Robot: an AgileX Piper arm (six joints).
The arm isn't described. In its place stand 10 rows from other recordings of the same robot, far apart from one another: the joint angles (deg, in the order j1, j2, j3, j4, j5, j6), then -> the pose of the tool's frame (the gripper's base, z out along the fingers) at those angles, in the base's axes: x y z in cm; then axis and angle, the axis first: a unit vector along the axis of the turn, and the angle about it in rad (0 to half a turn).
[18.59 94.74 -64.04 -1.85 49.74 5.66] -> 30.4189, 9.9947, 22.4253, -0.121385, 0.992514, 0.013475, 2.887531
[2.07 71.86 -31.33 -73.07 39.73 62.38] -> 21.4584, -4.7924, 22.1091, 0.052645, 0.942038, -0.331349, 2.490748
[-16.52 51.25 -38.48 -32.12 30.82 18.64] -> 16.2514, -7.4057, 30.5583, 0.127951, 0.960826, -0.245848, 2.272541
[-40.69 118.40 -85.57 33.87 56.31 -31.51] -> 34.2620, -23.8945, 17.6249, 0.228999, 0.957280, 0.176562, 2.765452
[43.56 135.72 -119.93 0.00 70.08 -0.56] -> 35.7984, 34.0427, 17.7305, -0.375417, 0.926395, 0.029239, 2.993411
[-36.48 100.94 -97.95 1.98 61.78 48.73] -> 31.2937, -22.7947, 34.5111, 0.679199, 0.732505, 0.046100, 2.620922
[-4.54 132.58 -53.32 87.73 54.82 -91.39] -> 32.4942, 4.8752, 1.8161, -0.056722, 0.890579, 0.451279, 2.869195
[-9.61 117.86 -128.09 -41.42 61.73 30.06] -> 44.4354, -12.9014, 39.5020, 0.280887, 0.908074, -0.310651, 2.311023
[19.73 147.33 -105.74 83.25 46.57 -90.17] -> 46.5996, 23.6846, 6.7573, -0.387263, 0.824275, 0.413036, 2.469366
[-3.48 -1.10 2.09 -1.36 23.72 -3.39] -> 5.1029, -0.3974, 16.4952, -0.006710, 0.998491, -0.054496, 1.918978
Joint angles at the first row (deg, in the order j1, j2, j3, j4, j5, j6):
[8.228, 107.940, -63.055, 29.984, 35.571, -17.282]
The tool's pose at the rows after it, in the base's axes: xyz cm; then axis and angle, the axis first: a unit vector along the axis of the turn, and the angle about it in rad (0 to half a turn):
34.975, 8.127, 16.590, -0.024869, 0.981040, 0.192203, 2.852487
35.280, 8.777, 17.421, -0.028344, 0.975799, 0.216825, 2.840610
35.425, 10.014, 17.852, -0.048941, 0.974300, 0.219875, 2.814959
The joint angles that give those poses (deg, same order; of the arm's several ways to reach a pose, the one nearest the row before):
[8.228, 106.442, -63.627, 33.573, 37.131, -19.102]
[8.570, 106.244, -64.990, 37.130, 38.531, -21.184]
[10.503, 106.245, -65.889, 37.574, 37.642, -22.058]

